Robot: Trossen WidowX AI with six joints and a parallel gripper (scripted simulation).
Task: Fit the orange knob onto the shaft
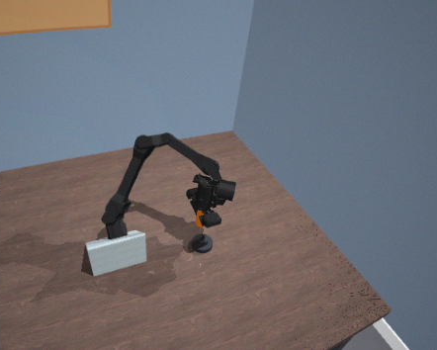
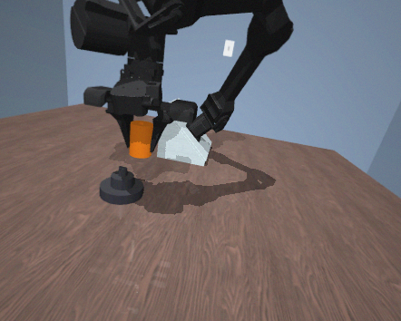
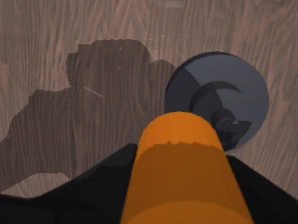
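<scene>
The dark round pedestal is 30 mm to the right of my gripper tip and 70 mm below it. The rest, counted from my gripper tip: orange knob (20 mm above).
</scene>
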